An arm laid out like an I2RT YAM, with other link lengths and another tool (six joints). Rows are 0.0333 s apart.
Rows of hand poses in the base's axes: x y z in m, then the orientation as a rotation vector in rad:
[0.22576, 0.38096, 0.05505, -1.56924, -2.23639, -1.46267]
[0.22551, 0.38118, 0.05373, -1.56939, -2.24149, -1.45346]
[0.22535, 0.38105, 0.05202, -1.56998, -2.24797, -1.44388]
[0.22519, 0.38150, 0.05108, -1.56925, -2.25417, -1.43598]
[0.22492, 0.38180, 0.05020, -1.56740, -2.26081, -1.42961]
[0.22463, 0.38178, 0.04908, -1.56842, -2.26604, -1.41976]
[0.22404, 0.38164, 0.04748, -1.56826, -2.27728, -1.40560]
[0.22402, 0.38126, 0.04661, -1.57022, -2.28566, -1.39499]
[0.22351, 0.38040, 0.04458, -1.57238, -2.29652, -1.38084]
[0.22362, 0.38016, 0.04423, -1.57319, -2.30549, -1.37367]
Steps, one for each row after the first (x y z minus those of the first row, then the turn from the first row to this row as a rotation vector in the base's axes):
[-0.00025, 0.00022, -0.00132, -0.00556, 0.00339, 0.00199]
[-0.00041, 0.00009, -0.00303, -0.01225, 0.00625, 0.00372]
[-0.00057, 0.00054, -0.00397, -0.01804, 0.00819, 0.00598]
[-0.00084, 0.00084, -0.00485, -0.02347, 0.00893, 0.00865]
[-0.00113, 0.00082, -0.00597, -0.02957, 0.01252, 0.01011]
[-0.00172, 0.00068, -0.00757, -0.04041, 0.01572, 0.01325]
[-0.00174, 0.00030, -0.00844, -0.04907, 0.01797, 0.01411]
[-0.00225, -0.00056, -0.01047, -0.06032, 0.02109, 0.01553]
[-0.00214, -0.00080, -0.01082, -0.06825, 0.02076, 0.01635]

